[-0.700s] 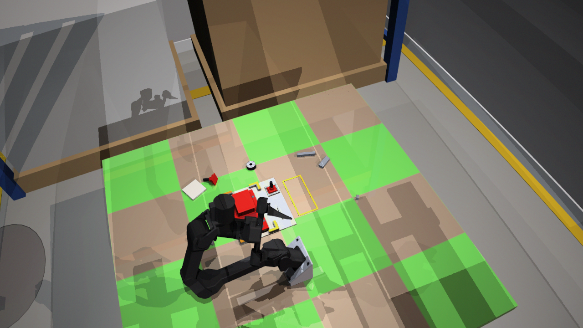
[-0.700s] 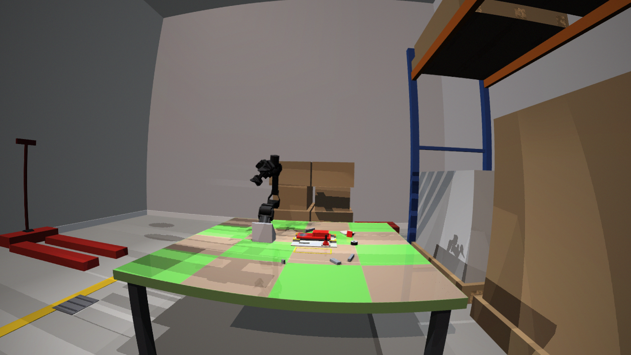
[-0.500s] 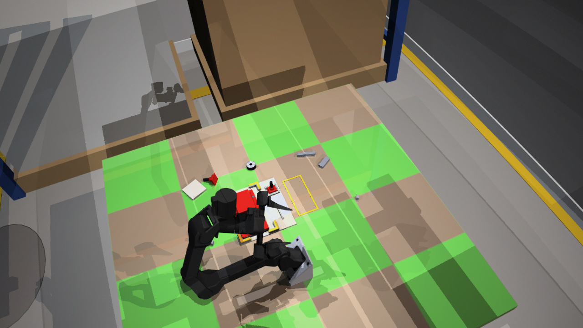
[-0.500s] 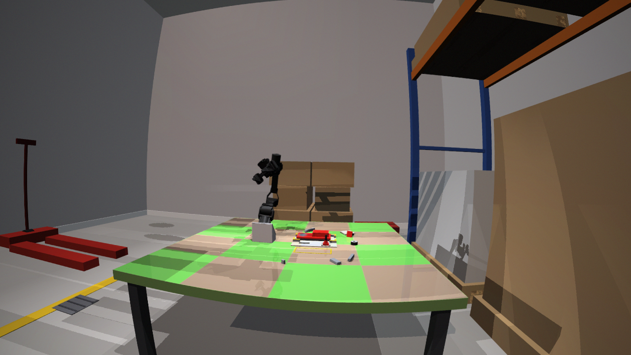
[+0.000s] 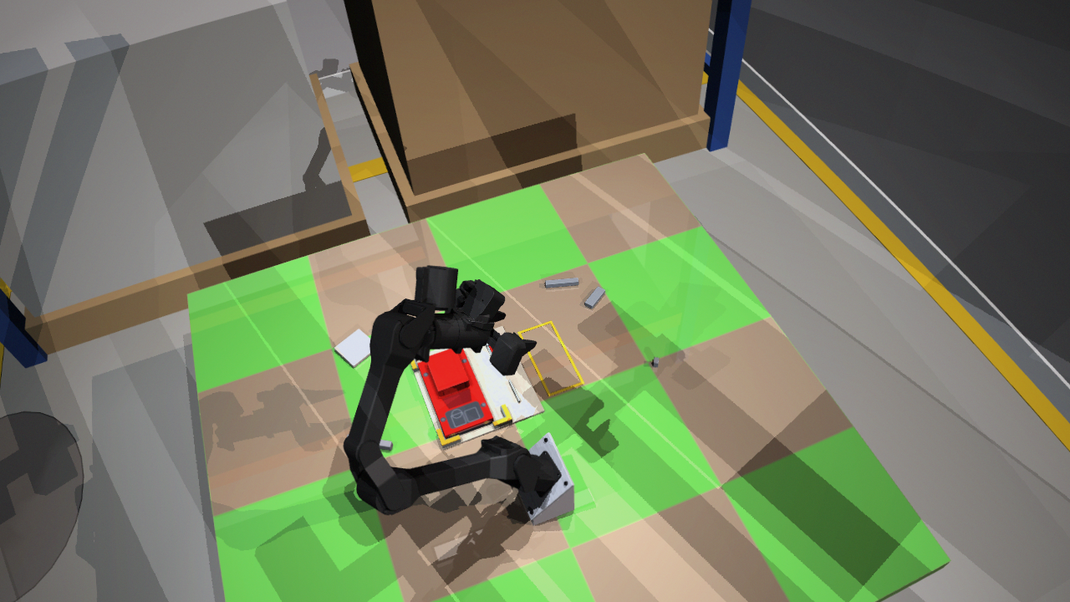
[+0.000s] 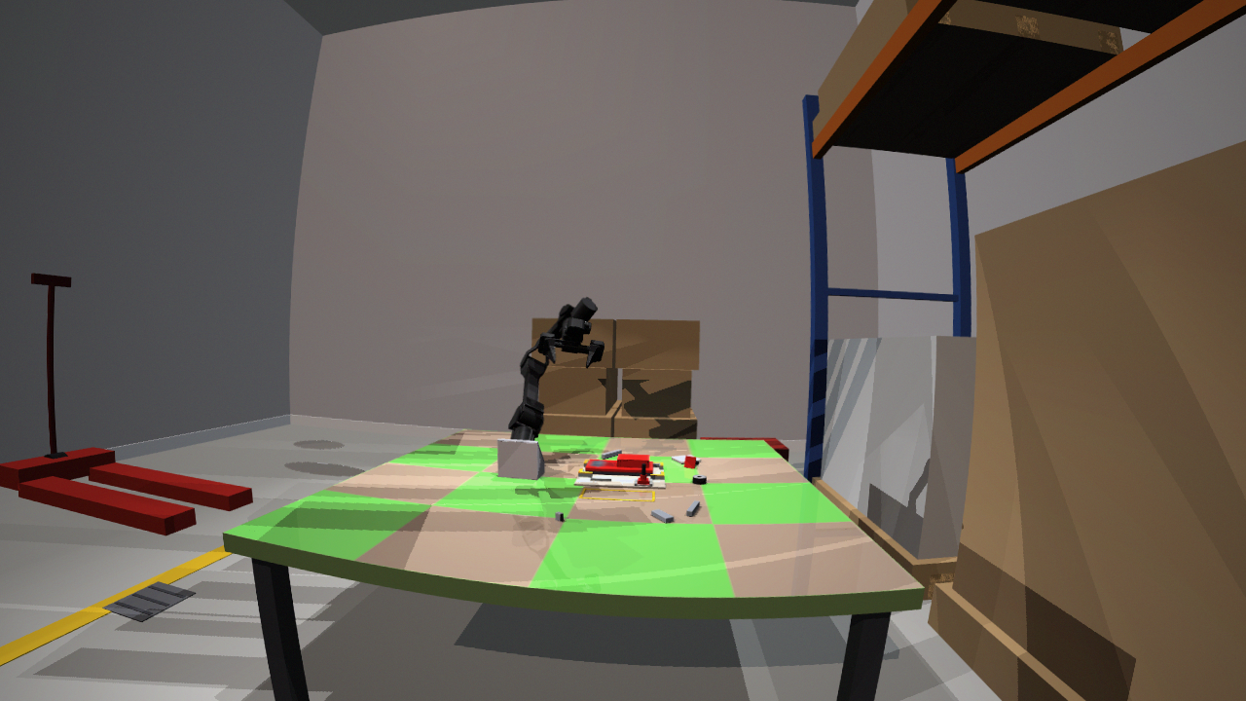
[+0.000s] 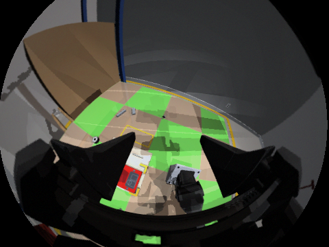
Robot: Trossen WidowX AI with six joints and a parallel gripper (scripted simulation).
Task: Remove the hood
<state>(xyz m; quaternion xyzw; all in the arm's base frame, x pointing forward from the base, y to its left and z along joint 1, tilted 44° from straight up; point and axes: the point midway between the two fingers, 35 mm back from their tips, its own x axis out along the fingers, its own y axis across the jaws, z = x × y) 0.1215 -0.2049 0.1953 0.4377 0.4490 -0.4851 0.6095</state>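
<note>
Now: gripper tip 18 cm short of the red hood, 10 cm to the right of it and 29 cm above it. Round my gripper tip: white tile 37 cm ahead, 26 cm to the left, 33 cm below.
</note>
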